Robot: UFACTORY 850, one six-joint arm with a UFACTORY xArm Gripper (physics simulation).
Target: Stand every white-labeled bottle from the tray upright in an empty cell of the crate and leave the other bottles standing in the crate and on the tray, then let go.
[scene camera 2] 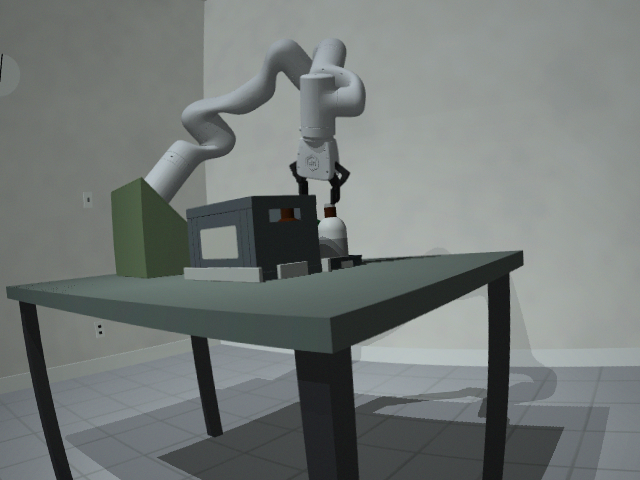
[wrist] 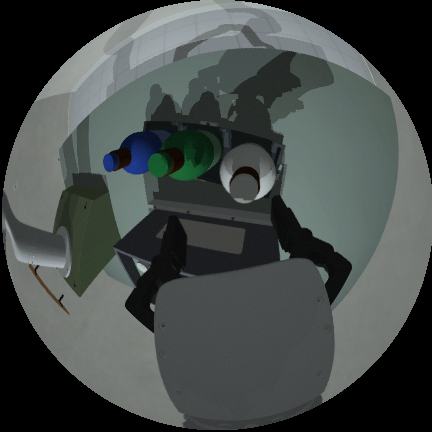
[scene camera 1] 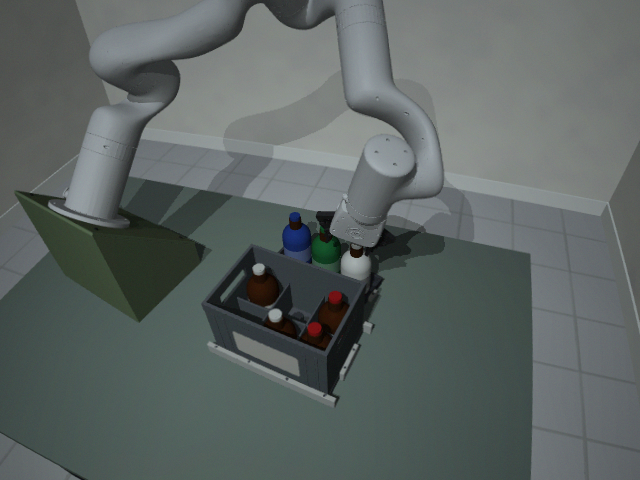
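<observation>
A white bottle (scene camera 1: 355, 266) (scene camera 2: 332, 229) (wrist: 261, 161) stands upright at the right end of the dark tray (scene camera 1: 375, 282) (wrist: 212, 175), beside a green bottle (scene camera 1: 325, 251) (wrist: 192, 155) and a blue bottle (scene camera 1: 296, 239) (wrist: 139, 152). The grey crate (scene camera 1: 222, 322) (scene camera 2: 284, 250) (wrist: 265, 245) holds two brown bottles with white caps (scene camera 1: 262, 289) (scene camera 1: 279, 325) and two with red caps (scene camera 1: 333, 313) (scene camera 1: 314, 338). Its back middle cell looks empty; the front left cell is partly hidden. My gripper (scene camera 1: 355, 229) (scene camera 2: 319, 197) (wrist: 225, 216) is open and empty, low over the tray; in scene camera 2 one fingertip is just above the white bottle's cap.
Pale strips (scene camera 1: 268, 374) (scene camera 2: 222, 273) lie along the crate's base. The crate's wall stands close to the tray. The green pedestal (scene camera 1: 116, 258) (scene camera 2: 129, 232) (wrist: 87, 235) under the arm's base is at the left of the table (scene camera 1: 439, 361) (scene camera 2: 180, 304).
</observation>
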